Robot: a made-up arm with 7 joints.
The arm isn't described. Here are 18 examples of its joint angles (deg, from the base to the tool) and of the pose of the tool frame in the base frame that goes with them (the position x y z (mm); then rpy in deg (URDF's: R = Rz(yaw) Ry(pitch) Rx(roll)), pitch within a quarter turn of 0, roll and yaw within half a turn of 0).
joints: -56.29 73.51 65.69 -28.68 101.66 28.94 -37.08
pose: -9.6 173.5 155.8 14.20 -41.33 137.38
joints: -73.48 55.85 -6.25 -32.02 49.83 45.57 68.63
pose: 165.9 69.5 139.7 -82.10 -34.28 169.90
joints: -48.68 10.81 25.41 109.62 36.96 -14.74 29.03
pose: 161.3 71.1 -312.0 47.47 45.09 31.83
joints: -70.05 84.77 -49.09 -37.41 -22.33 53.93 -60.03
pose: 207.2 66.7 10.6 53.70 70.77 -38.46
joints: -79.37 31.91 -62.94 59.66 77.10 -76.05 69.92
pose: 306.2 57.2 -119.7 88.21 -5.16 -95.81
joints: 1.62 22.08 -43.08 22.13 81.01 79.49 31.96
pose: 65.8 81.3 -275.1 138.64 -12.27 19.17
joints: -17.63 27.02 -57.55 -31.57 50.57 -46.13 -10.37
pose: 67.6 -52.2 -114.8 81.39 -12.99 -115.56
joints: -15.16 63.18 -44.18 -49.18 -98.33 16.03 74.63
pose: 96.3 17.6 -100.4 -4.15 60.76 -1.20
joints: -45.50 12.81 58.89 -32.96 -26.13 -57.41 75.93
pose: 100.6 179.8 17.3 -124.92 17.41 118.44
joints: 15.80 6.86 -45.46 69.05 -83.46 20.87 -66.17
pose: -143.5 42.1 -321.5 -130.06 22.97 -62.23
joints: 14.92 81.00 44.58 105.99 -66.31 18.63 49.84
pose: -102.6 376.5 -58.7 29.21 10.19 167.03
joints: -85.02 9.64 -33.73 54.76 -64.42 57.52 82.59
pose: 322.2 -60.0 -69.9 51.19 26.14 53.02
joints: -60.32 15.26 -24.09 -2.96 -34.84 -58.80 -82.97
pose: 227.5 -21.2 18.5 92.62 -4.08 -136.31
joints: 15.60 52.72 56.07 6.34 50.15 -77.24 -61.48
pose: 86.9 268.7 -47.9 140.19 66.00 11.42
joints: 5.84 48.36 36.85 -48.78 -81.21 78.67 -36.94
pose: 114.7 127.5 -40.0 -37.47 26.11 -76.90
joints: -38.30 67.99 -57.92 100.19 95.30 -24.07 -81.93
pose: 79.2 375.5 -104.8 -133.49 -34.66 150.41
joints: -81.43 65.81 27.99 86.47 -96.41 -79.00 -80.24
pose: 189.2 322.9 -0.8 -98.20 -73.76 136.54
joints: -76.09 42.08 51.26 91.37 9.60 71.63 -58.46
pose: 276.6 194.7 -132.1 -90.87 18.18 -56.10
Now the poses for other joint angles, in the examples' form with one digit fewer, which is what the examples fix.
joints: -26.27 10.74 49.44 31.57 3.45 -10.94 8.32
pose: 182 215 -212 2.5 5.2 50.6
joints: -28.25 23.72 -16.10 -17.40 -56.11 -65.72 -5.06
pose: 196 59 -58 -89.7 -69.1 47.9
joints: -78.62 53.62 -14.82 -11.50 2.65 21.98 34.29
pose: 235 57 128 32.7 -71.1 14.9
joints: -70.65 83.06 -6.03 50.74 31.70 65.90 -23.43
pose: 172 326 94 59.8 14.3 91.5
